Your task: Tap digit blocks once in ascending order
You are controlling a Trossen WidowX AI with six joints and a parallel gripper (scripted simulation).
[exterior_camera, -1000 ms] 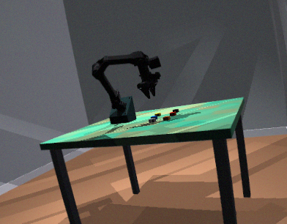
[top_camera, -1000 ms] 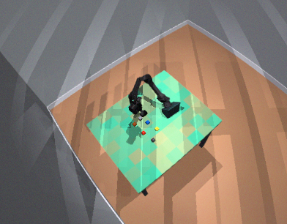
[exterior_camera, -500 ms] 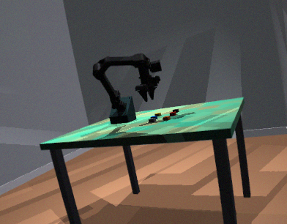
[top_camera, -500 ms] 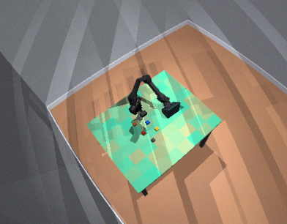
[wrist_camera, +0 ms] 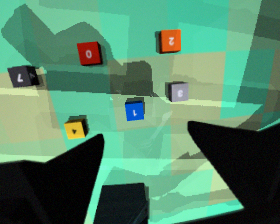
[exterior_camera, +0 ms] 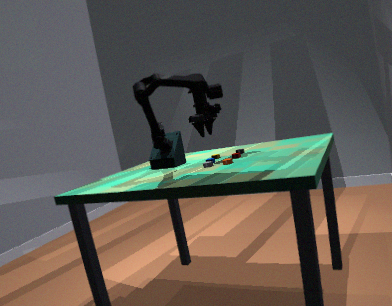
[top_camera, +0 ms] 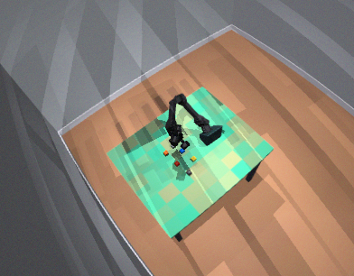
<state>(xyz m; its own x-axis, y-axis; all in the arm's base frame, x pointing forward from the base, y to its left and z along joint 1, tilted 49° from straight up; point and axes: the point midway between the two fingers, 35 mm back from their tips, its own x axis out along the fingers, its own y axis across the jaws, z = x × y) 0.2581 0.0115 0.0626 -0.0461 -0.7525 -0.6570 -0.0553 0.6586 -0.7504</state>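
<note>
My gripper tip is now 9 cm short of the red block, 7 cm to the right of it and 12 cm above it. The rest, counted from my gripper tip: orange block 10 cm ahead, 6 cm to the right, 12 cm below; then blue block 1 cm behind, 1 cm to the left, 12 cm below; then grey block 2 cm ahead, 8 cm to the right, 12 cm below.
</note>
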